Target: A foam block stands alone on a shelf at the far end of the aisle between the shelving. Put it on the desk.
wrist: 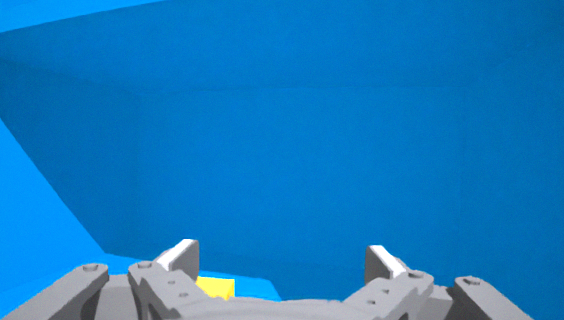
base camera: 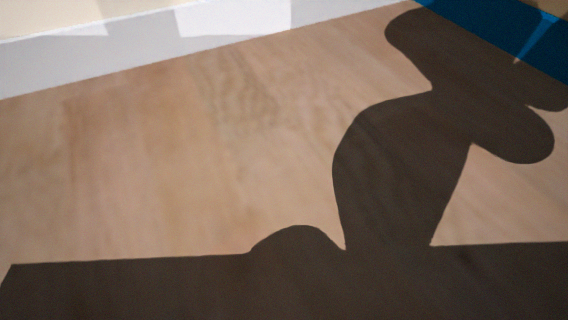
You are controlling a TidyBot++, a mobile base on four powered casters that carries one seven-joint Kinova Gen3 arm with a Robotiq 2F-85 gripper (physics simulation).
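Places are measured from the arm's base along level axes (x back, y left, z down), in millimetres.
Pixels of known places: gripper, fingertip midpoint: [wrist: 281, 261].
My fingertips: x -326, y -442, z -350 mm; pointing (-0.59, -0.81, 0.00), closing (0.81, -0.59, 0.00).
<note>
Behind a point stands the place of what it marks.
A yellow block [wrist: 218, 287] @(x -604, y -643, z -182 mm), which looks like the foam block, shows in the wrist view at the bottom, left of centre. It sits on a blue shelf board [wrist: 252, 286] @(x -631, y -756, z -137 mm), and its lower part is hidden behind the gripper. My gripper [wrist: 281, 261] @(x -326, y -442, z -350 mm) is open with nothing between its fingers. The block appears beyond and below the left finger, inside the gap's left edge. The block does not show in the base camera view. The desk cannot be made out in either view.
Blue shelf walls enclose the space ahead: a back panel [wrist: 300, 175] @(x -641, y -930, z -351 mm) and a left side panel [wrist: 30, 200] @(x -954, y -456, z -299 mm). In the base camera view, a white baseboard [base camera: 125, 55] @(x -684, y 279, z 371 mm) runs along the upper left and a blue shelving base [base camera: 480, 25] @(x -750, y -389, z 376 mm) stands at the upper right. The arm's shadow falls on the wooden floor [base camera: 150, 175] @(x -416, y 179, z 397 mm).
</note>
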